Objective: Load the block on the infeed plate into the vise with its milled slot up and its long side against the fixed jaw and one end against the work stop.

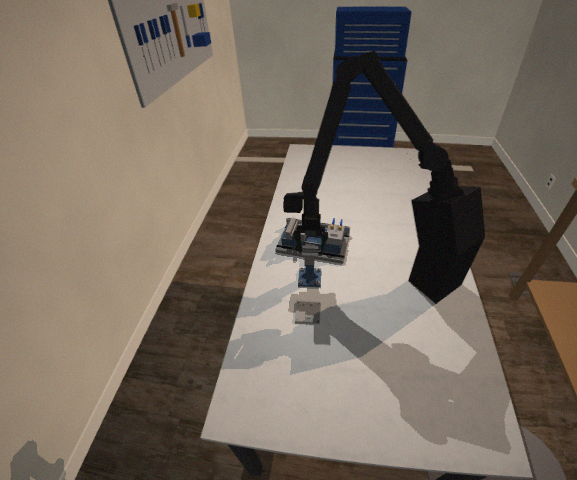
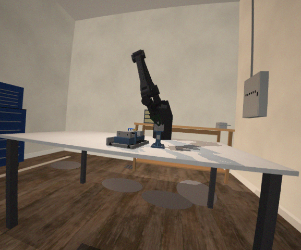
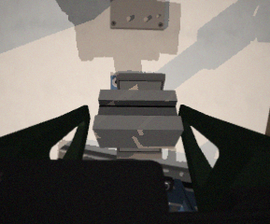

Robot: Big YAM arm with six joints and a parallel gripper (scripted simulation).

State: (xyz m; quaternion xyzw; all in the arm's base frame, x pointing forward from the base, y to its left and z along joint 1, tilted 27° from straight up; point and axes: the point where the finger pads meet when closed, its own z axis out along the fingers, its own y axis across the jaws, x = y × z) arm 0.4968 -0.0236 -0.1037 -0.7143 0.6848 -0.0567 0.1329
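Now: hand right at the part. Round my hand: post (10 cm below); then air cylinder rod (19 cm to the right, 8 cm below, 4 cm behind); then work stop rod (17 cm to the right, 7 cm below, 6 cm ahead).
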